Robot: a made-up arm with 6 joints. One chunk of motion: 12 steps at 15 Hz.
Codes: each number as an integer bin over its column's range. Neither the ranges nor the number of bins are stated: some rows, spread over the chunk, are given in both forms.
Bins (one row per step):
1: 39 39 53 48 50 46
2: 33 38 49 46 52 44
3: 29 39 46 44 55 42
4: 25 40 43 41 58 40
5: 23 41 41 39 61 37
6: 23 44 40 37 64 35
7: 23 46 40 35 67 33
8: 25 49 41 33 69 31
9: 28 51 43 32 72 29
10: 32 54 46 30 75 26
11: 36 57 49 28 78 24
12: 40 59 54 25 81 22
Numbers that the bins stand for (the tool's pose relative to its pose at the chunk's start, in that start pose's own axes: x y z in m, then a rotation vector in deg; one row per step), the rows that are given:
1: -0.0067 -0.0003 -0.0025 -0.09 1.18 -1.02
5: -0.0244 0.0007 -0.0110 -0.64 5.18 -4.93
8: -0.0222 0.0047 -0.0110 -1.00 8.09 -7.54
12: -0.0056 0.0098 -0.0018 -1.48 12.45 -11.44
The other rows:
2: -0.0133 -0.0008 -0.0054 -0.21 1.91 -1.89
3: -0.0178 -0.0003 -0.0075 -0.33 3.00 -2.76
4: -0.0222 0.0002 -0.0096 -0.52 4.09 -3.63
6: -0.0244 0.0022 -0.0117 -0.76 6.27 -5.80
7: -0.0244 0.0032 -0.0117 -0.88 7.36 -6.67
9: -0.0189 0.0058 -0.0096 -1.06 9.18 -8.40
10: -0.0144 0.0073 -0.0075 -1.18 10.27 -9.71
11: -0.0100 0.0088 -0.0054 -1.30 11.36 -10.58

